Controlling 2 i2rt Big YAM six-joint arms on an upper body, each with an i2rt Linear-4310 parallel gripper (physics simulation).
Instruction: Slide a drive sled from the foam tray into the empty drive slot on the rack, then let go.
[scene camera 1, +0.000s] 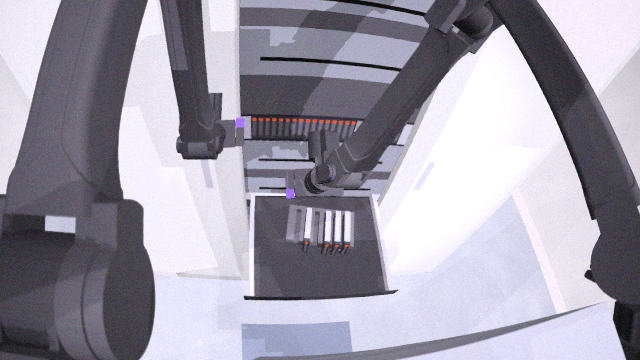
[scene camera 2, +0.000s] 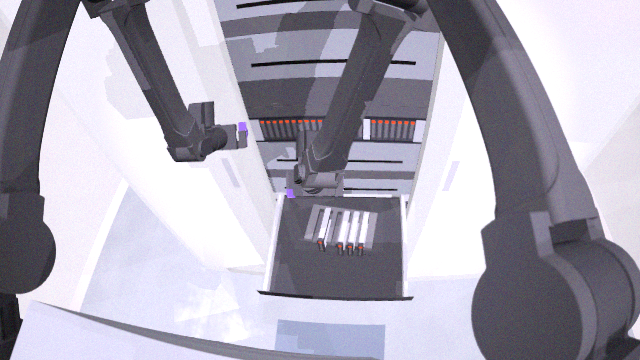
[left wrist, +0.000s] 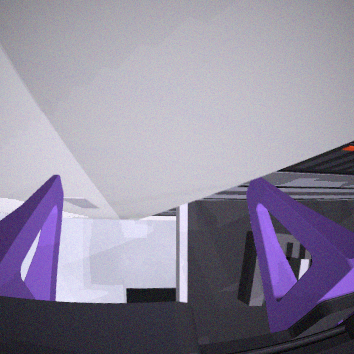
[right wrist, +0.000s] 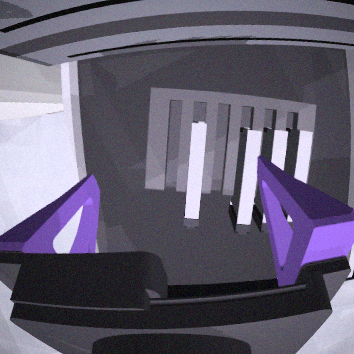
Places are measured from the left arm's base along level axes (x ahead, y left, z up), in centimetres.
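Pixels of known places: left gripper, fingertip midpoint: (scene camera 2: 231, 133) (left wrist: 157, 183); right gripper, fingertip midpoint: (right wrist: 173, 172).
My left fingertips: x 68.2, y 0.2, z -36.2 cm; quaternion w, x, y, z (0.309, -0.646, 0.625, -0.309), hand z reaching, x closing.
Observation:
Behind a point stands the place of what it marks.
The foam tray (scene camera 1: 294, 227) {z -67.1, x 56.3, y -21.6 cm} (scene camera 2: 312, 227) {z -67.1, x 56.1, y -20.9 cm} (right wrist: 156, 145) {z -67.2, x 57.5, y -20.6 cm} lies in the pulled-out drawer. One drive sled (scene camera 1: 308, 225) {z -61.6, x 54.0, y -25.3 cm} (scene camera 2: 325, 224) {z -61.7, x 54.4, y -25.6 cm} (right wrist: 195, 170) {z -61.7, x 55.1, y -25.4 cm} stands apart in it; several more (scene camera 1: 328, 227) {z -61.6, x 53.3, y -31.3 cm} (scene camera 2: 344, 227) {z -61.7, x 53.5, y -31.4 cm} (right wrist: 248, 175) {z -61.6, x 54.2, y -31.2 cm} stand side by side at its right. The rack's row of orange-tipped drives (scene camera 1: 300, 127) {z -37.1, x 70.3, y -21.4 cm} (scene camera 2: 290, 129) {z -37.6, x 70.3, y -16.5 cm} is partly hidden by the right arm. A pale gap (scene camera 2: 366, 129) shows in that row in scene camera 2. My right gripper (scene camera 1: 316, 190) {z -46.8, x 57.9, y -24.4 cm} (scene camera 2: 317, 187) {z -46.8, x 57.9, y -24.4 cm} (right wrist: 173, 172) {z -46.8, x 57.9, y -24.4 cm} is open and empty above the drawer's back. My left gripper (scene camera 1: 240, 131) (scene camera 2: 243, 134) {z -36.2, x 68.2, y 0.2 cm} (left wrist: 157, 183) {z -36.2, x 68.2, y 0.2 cm} is open and empty beside the rack's left edge.
The drawer (scene camera 1: 252, 250) {z -69.4, x 48.9, y -8.1 cm} (scene camera 2: 273, 245) {z -69.6, x 49.9, y -8.4 cm} (left wrist: 182, 250) {z -69.4, x 62.0, y -7.7 cm} (right wrist: 73, 115) {z -70.2, x 62.6, y -8.4 cm} has pale side walls and a dark front lip. White door panels (scene camera 1: 435, 185) {z -60.2, x 68.4, y -72.6 cm} (scene camera 2: 200, 200) {z -73.4, x 68.4, y 26.5 cm} flank the rack on both sides. The right arm crosses in front of the rack.

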